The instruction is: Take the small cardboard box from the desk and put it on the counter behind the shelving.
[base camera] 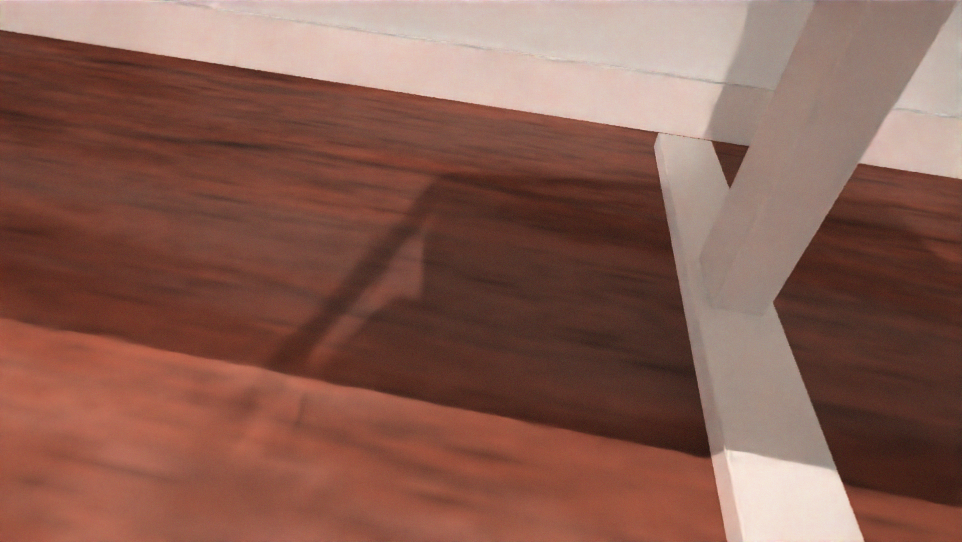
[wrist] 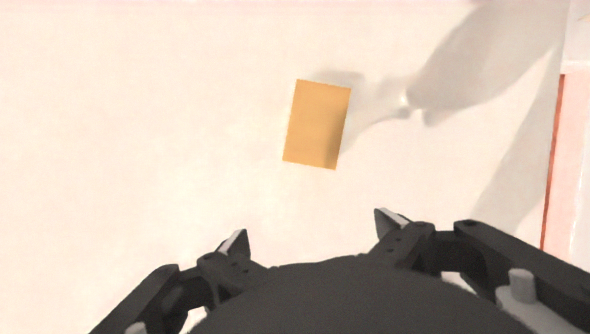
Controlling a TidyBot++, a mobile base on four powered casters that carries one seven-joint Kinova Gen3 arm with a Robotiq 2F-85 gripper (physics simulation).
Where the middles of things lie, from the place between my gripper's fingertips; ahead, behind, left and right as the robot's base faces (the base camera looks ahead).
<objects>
I see the small cardboard box (wrist: 318, 113) 80 mm ahead of my hand, 20 mm to the right of it and 130 mm below it.
</objects>
